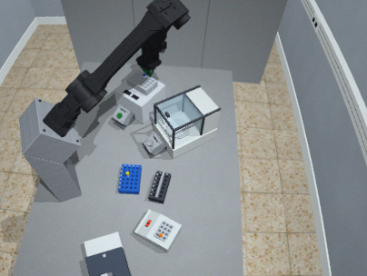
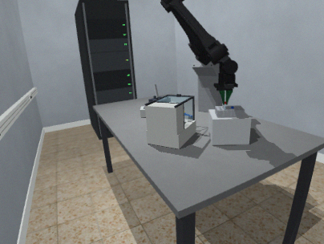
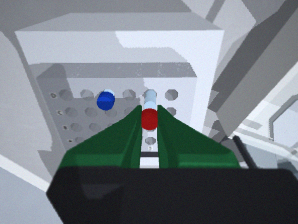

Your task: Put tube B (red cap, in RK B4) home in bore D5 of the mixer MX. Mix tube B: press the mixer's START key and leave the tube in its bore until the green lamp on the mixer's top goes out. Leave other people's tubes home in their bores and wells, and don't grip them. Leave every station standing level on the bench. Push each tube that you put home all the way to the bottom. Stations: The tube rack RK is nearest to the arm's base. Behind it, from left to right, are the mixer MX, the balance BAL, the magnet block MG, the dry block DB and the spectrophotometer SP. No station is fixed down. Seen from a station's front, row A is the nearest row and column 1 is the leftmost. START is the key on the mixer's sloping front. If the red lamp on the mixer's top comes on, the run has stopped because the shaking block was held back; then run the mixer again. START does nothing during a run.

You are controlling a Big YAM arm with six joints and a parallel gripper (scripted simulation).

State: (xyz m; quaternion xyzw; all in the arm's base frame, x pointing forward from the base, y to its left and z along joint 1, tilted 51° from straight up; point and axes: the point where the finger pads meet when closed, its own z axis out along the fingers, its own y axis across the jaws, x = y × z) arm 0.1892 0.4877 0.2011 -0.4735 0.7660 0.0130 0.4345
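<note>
Now: hand 40 mm above the blue-capped tube, 30 mm past it and 10 mm to the right of it. The rest, counted from my hand: green start key 190 mm to the right, 130 mm below, 70 mm behind; then grey bore block 50 mm below, 30 mm behind, 20 mm to the right; then yellow-capped tube 440 mm to the right, 170 mm below, 110 mm ahead.
</note>
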